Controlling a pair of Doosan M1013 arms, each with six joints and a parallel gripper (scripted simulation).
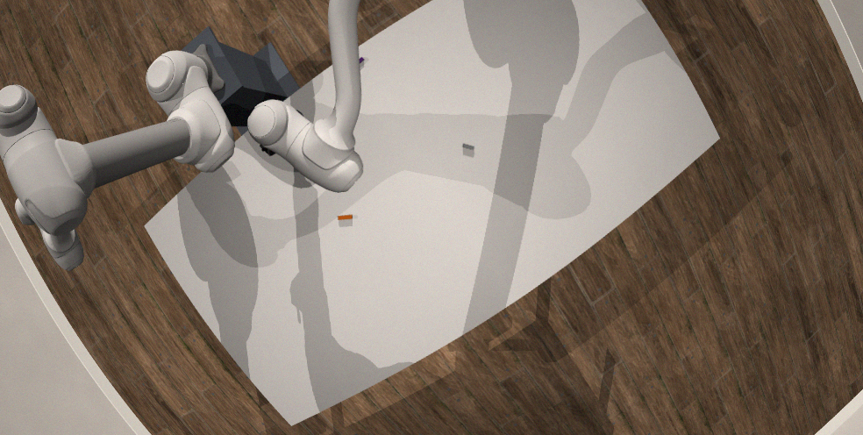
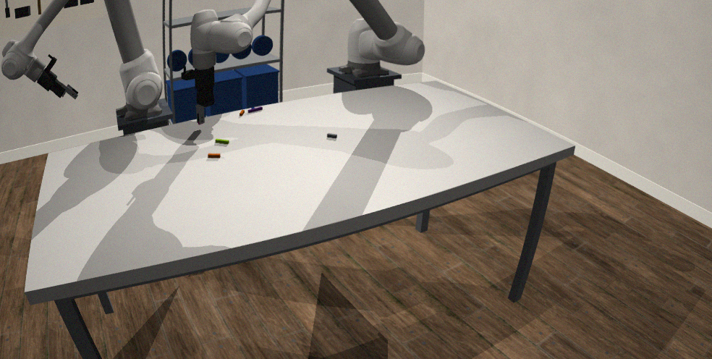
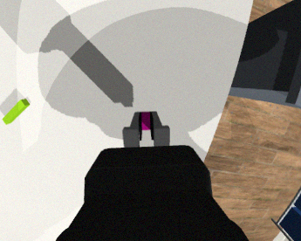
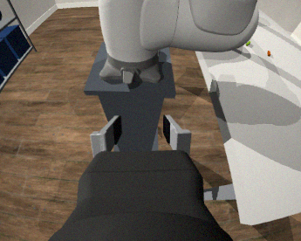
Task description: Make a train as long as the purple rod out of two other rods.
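Note:
Right now my left hand is 20 mm above the magenta rod. Round my left hand: purple rod 240 mm to the left, 50 mm behind, 30 mm below; blue rod 240 mm to the left, 70 mm behind, 30 mm below; lime rod 180 mm ahead, 30 mm to the left, 30 mm below.

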